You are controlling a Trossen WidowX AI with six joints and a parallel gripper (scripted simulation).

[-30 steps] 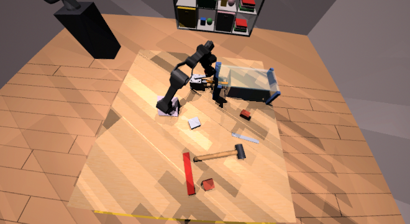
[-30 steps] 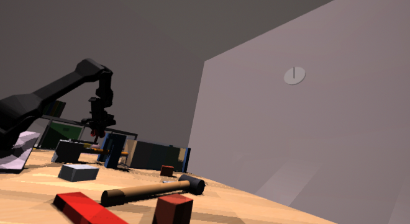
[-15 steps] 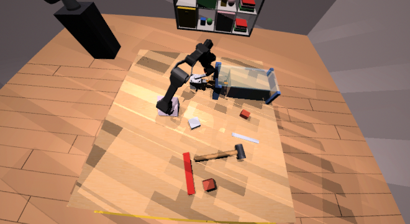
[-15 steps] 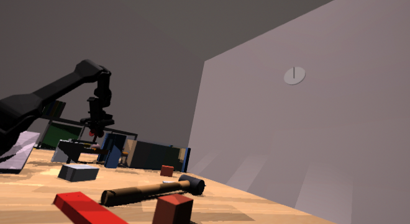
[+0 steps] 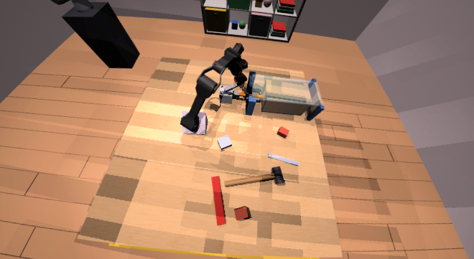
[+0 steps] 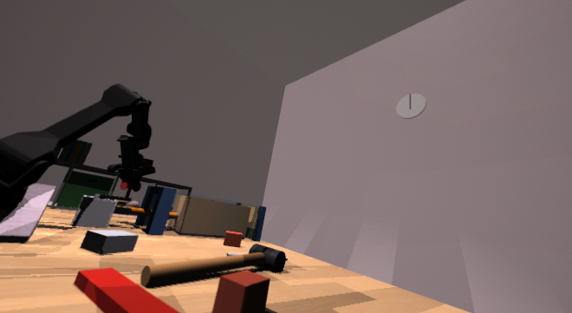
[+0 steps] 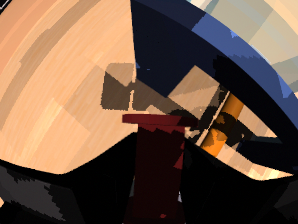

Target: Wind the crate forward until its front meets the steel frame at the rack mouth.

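My gripper tip is 4 cm past the winch handle, 3 cm to the left of it and 3 cm above it. From my gripper tip the other things lie so: red grip: 1 cm to the right, 1 cm behind; blue steel frame: 7 cm to the right, 6 cm ahead, 3 cm below; winch: 11 cm behind, 10 cm below, 7 cm to the right.
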